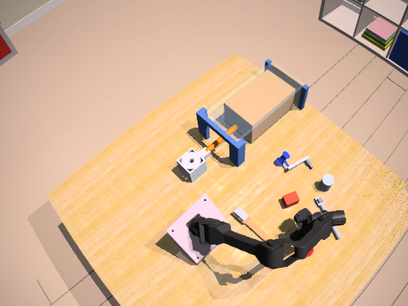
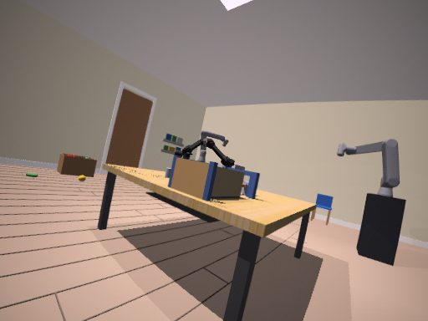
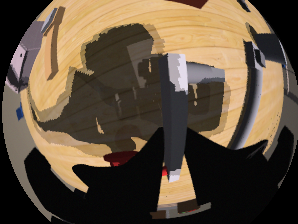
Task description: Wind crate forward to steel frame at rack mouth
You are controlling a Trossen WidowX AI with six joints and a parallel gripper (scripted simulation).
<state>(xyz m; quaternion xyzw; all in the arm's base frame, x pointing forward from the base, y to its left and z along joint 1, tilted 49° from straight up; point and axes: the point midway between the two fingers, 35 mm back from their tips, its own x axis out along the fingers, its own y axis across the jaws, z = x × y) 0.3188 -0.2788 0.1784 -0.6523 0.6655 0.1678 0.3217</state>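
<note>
The red knob lies 50 mm behind my gripper tip, 40 mm to the right of it and 20 mm above it. Round my gripper tip: blue knob 180 mm ahead, 300 mm to the left, 20 mm above; crank handle 10 mm behind, 10 mm to the right, 10 mm above; wooden-handled tool 130 mm behind, 220 mm to the left, 10 mm above.
</note>
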